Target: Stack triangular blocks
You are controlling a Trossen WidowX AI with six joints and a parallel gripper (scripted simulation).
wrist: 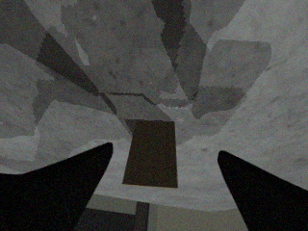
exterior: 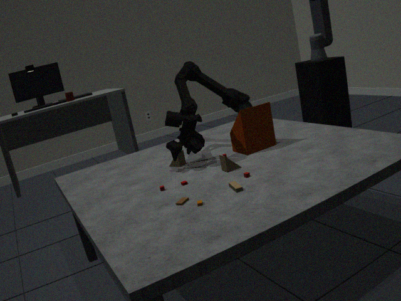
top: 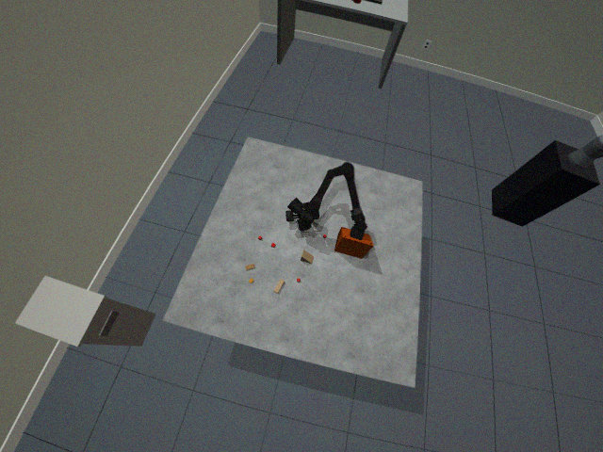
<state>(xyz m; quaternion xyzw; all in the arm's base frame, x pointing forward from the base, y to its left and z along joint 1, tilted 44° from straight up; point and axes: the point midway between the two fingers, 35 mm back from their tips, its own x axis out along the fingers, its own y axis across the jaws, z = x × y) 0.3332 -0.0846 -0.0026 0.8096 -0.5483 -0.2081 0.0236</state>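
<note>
The triangular block lies 3 cm to the right of my gripper tip and 3 cm below it. Also, from my gripper tip: small orange cube: 11 cm ahead, 46 cm to the left, 4 cm below; brown plank: 15 cm ahead, 39 cm to the left, 4 cm below; tan plank: 4 cm behind, 44 cm to the left, 4 cm below.
</note>
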